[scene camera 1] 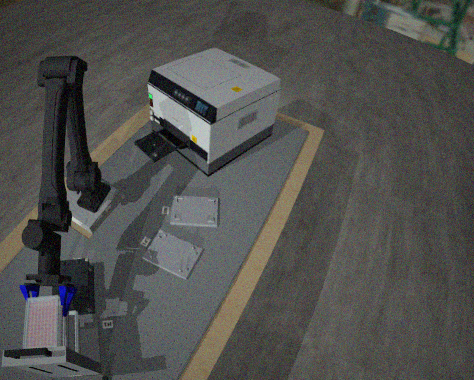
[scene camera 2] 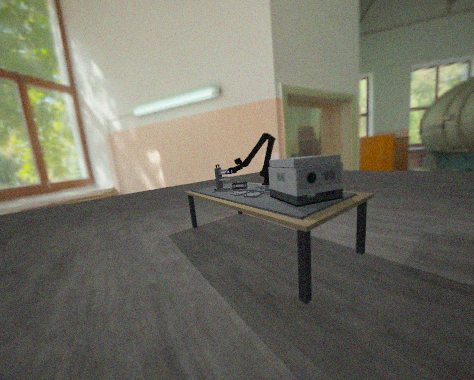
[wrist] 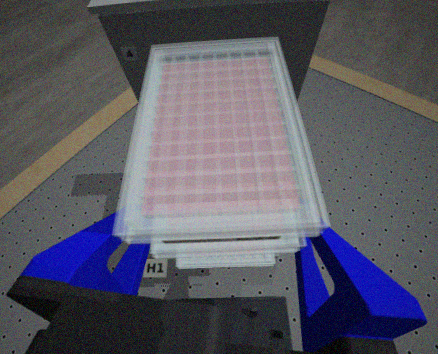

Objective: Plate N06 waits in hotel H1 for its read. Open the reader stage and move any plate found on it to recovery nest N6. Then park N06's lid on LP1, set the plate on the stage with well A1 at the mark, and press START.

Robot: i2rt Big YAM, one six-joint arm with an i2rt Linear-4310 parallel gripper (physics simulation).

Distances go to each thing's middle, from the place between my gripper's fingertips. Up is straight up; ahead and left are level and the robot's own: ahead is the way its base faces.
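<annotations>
The dark stage (scene camera 1: 162,148) is 80 mm below my hand, 750 mm to the left of it and 40 mm behind it.
</annotations>
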